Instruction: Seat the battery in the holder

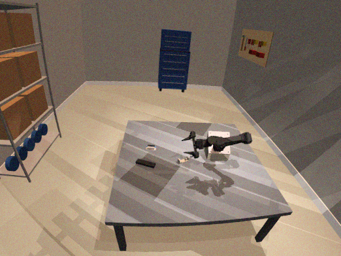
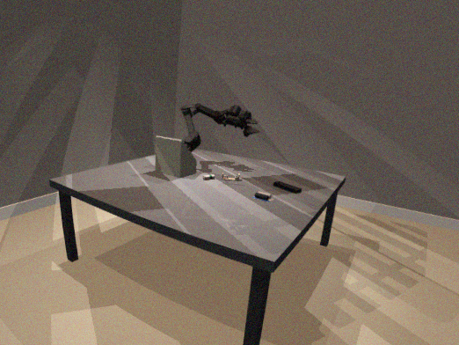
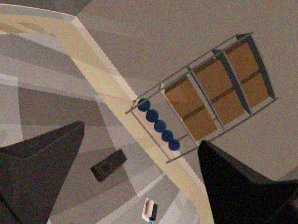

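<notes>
My gripper tip is 28 cm above the battery, 25 cm to the left of it and 17 cm past it.
</notes>
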